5 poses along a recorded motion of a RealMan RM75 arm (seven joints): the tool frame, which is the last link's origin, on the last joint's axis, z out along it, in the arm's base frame.
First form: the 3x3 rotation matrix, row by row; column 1 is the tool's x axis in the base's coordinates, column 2 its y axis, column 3 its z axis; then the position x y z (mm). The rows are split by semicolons.
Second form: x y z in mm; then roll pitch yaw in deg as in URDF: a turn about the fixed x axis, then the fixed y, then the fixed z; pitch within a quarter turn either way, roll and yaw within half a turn. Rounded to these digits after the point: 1 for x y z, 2 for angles.
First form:
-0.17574, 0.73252, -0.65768; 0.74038, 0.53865, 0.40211; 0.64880, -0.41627, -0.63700; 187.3, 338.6, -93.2
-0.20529, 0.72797, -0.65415; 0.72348, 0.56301, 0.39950; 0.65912, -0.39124, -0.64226; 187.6, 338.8, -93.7
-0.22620, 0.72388, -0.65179; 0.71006, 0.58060, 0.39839; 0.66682, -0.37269, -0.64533; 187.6, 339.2, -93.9
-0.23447, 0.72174, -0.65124; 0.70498, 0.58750, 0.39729; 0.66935, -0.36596, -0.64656; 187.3, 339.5, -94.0
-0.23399, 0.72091, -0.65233; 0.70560, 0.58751, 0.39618; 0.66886, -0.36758, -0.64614; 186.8, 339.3, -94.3
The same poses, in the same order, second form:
187.3, 338.6, -93.2, -146.84, -40.45, 103.35
187.6, 338.8, -93.7, -148.65, -41.23, 105.84
187.6, 339.2, -93.9, -149.99, -41.82, 107.67
187.3, 339.5, -94.0, -150.49, -42.02, 108.40
186.8, 339.3, -94.3, -150.37, -41.98, 108.35

